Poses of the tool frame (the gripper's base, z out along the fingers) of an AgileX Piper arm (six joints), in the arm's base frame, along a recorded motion.
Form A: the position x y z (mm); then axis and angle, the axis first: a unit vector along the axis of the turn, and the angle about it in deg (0 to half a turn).
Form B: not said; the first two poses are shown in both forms.
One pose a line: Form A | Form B
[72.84 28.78 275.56 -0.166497 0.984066 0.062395 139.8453] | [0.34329 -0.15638 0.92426 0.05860 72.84 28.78 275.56]
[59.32 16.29 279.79 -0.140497 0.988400 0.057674 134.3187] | [0.38817 -0.12948 0.91090 0.05315 59.32 16.29 279.79]
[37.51 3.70 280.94 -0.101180 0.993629 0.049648 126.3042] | [0.45162 -0.09027 0.88652 0.04430 37.51 3.70 280.94]
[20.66 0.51 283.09 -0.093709 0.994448 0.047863 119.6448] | [0.50268 -0.08101 0.85967 0.04138 20.66 0.51 283.09]
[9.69 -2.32 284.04 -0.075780 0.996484 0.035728 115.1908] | [0.53589 -0.06398 0.84132 0.03016 9.69 -2.32 284.04]
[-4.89 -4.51 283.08 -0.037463 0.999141 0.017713 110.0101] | [0.57350 -0.03069 0.81850 0.01451 -4.89 -4.51 283.08]
